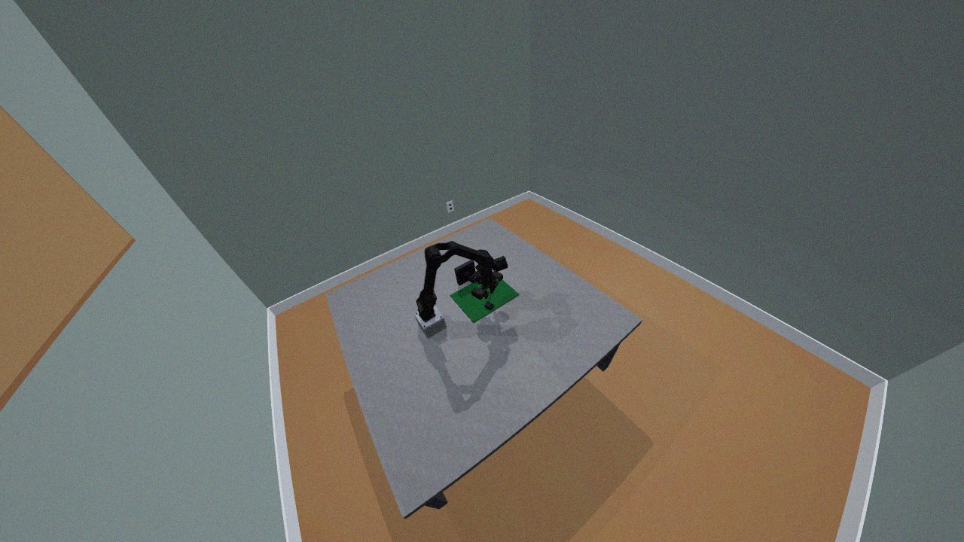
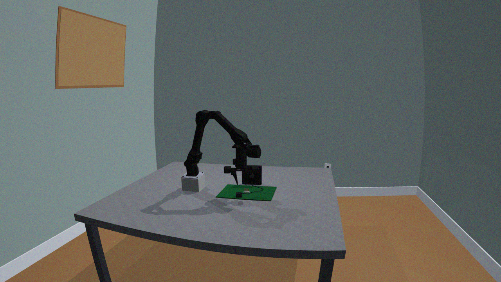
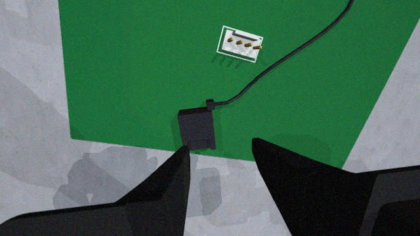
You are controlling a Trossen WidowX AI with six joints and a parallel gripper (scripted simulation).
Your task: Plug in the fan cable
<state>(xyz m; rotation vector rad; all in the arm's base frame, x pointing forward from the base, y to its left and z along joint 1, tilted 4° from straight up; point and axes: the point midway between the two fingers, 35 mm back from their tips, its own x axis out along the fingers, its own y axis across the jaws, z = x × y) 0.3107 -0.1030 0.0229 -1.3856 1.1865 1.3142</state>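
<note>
The black plug lies 60 mm below my gripper tip, 10 mm to the right of it and 10 mm behind it. The rest, counted from my gripper tip: green board: 80 mm below, 70 mm to the left, 20 mm ahead; white four-pin fan header: 70 mm to the left, 70 mm below, 20 mm ahead; fan: 230 mm to the left, 30 mm ahead, 10 mm below.
</note>
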